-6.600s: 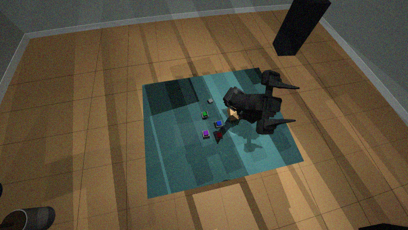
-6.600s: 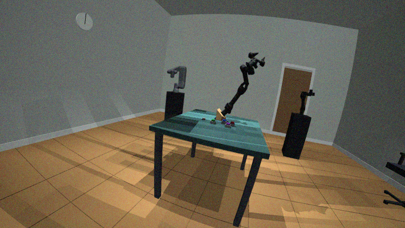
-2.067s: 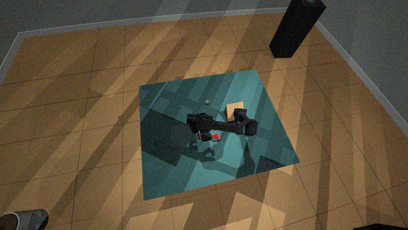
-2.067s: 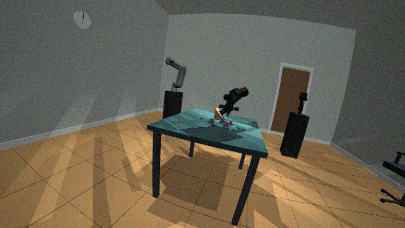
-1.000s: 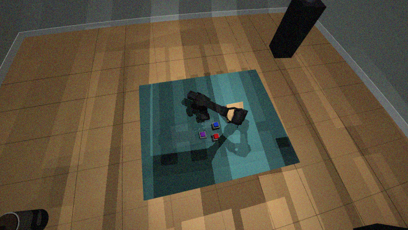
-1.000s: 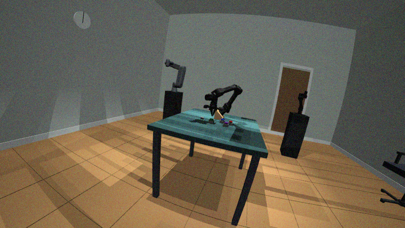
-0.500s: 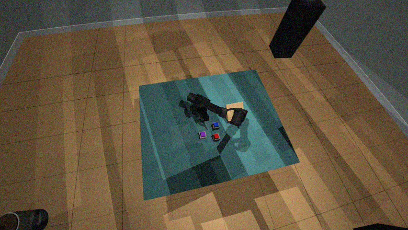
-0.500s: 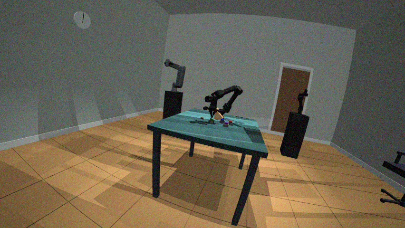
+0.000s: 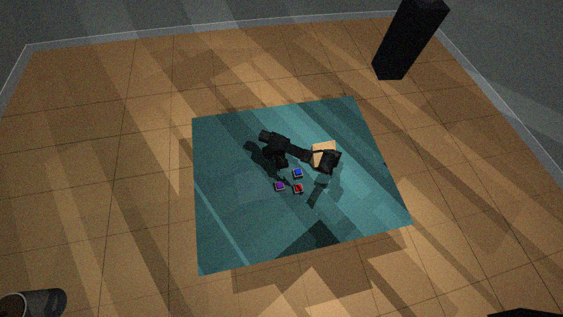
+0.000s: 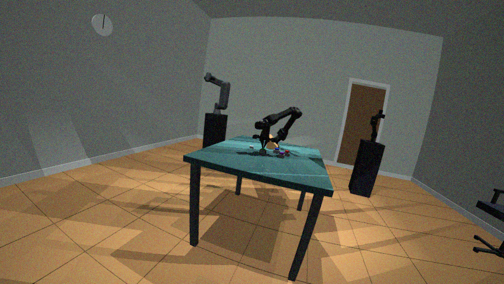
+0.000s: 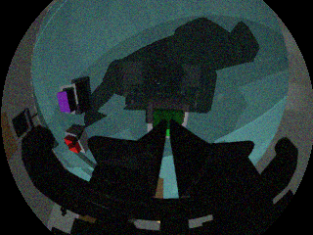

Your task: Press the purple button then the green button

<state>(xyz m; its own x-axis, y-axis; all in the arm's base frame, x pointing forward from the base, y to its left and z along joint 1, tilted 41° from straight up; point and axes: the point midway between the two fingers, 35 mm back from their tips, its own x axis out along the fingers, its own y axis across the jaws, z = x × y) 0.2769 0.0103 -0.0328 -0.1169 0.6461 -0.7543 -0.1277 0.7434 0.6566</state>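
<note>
The green button lies 1 cm below my gripper tip. From my gripper tip the other things lie so: purple button (1 cm ahead, 16 cm to the left); blue button (10 cm behind, 9 cm to the left); small grey block (6 cm behind, 13 cm to the right, 2 cm below).
</note>
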